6 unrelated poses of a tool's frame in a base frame.
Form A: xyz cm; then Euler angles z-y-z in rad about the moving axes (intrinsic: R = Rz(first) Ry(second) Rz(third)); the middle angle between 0 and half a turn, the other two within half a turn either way.
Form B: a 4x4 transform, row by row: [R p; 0 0 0 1], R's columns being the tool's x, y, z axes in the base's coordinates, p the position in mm. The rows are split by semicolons. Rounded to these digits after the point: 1 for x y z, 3 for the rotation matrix.
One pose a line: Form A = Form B
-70.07 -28.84 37.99 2.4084 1.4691 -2.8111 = 0.289 0.609 -0.739 -700.7; 0.177 0.725 0.666 -288.4; 0.941 -0.323 0.102 379.9; 0 0 0 1
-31.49 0.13 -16.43 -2.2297 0.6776 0.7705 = 0.208 0.900 -0.384 -314.9; -0.868 -0.010 -0.496 1.3; -0.450 0.437 0.779 -164.3; 0 0 0 1
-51.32 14.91 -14.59 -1.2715 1.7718 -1.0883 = -0.874 0.391 0.289 -513.2; -0.173 0.306 -0.936 149.1; -0.455 -0.868 -0.200 -145.9; 0 0 0 1
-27.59 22.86 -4.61 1.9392 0.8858 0.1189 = -0.337 -0.899 -0.279 -275.9; 0.543 -0.428 0.722 228.6; -0.769 0.092 0.633 -46.1; 0 0 0 1
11.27 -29.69 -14.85 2.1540 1.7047 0.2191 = -0.110 -0.831 -0.546 112.7; -0.228 -0.513 0.827 -296.9; -0.967 0.215 -0.134 -148.5; 0 0 0 1
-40.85 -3.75 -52.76 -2.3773 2.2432 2.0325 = 0.419 -0.711 -0.565 -408.5; -0.838 -0.064 -0.541 -37.5; 0.349 0.700 -0.623 -527.6; 0 0 0 1
